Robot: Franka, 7 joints.
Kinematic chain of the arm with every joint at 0, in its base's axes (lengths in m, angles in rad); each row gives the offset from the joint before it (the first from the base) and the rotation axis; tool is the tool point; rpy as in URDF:
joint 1: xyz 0 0 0.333 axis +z
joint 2: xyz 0 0 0 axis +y
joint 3: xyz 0 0 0.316 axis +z
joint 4: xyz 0.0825 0 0 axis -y
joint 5: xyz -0.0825 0 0.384 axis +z
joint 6: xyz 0 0 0 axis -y
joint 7: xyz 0.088 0 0 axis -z
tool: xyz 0 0 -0.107 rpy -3.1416 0 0
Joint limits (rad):
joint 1: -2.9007..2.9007
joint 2: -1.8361..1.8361
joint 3: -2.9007..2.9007
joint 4: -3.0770..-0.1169
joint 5: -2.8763..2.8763
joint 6: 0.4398..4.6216
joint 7: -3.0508..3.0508
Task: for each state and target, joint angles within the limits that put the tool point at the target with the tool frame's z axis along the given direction. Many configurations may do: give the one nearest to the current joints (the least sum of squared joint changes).
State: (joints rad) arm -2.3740 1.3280 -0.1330 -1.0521 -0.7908 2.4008 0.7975
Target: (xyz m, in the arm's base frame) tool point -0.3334 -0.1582 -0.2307 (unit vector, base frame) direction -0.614 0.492 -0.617
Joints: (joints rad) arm -2.1129 1.5368 -0.3784 -1.7763 -1.6750 2.6169 0.7975
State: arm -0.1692 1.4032 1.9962 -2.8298 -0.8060 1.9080 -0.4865
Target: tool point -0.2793 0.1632 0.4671 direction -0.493 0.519 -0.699
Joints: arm 0.2429 1.1394 2.4478 -2.8317 -1.3652 2.2034 -0.4865
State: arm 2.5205 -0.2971 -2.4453 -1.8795 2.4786 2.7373 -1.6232
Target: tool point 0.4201 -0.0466 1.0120 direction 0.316 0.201 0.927
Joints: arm 2.4495 0.1966 -2.6961 -1.1890 2.8571 2.3733 -1.6232
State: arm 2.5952 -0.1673 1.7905 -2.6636 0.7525 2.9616 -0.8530
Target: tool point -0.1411 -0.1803 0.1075 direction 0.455 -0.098 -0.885
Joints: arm 2.9007 0.3805 1.0029 -3.0562 0.4855 2.9696 -0.8530
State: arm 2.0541 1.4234 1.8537 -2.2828 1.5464 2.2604 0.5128
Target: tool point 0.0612 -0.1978 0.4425 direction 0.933 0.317 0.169
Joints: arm 2.1524 1.3478 2.3027 -3.0770 0.9482 1.7391 0.5128
